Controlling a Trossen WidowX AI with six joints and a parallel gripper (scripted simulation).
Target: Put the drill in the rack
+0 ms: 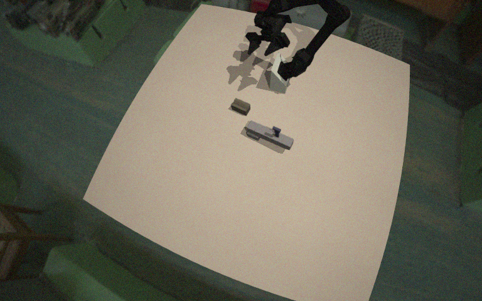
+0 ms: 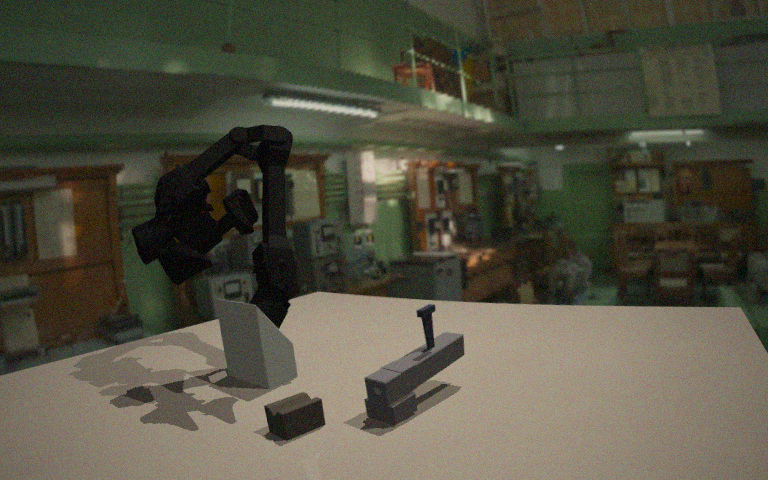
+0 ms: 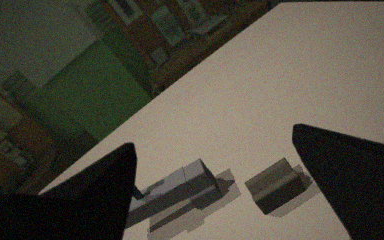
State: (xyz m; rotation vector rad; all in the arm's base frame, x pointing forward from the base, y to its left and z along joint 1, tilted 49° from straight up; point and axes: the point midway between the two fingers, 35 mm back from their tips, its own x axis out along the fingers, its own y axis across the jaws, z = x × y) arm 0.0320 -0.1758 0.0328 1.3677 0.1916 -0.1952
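The blue key lies 22 cm ahead of my gripper tip, 15 cm to the left of it and 14 cm below it. The rest, counted from my gripper tip: dark rack 22 cm below, 12 cm ahead, 3 cm to the right; then drill 22 cm ahead, 19 cm below, 10 cm to the left; then grey holder block 22 cm ahead, 19 cm below, 12 cm to the left.
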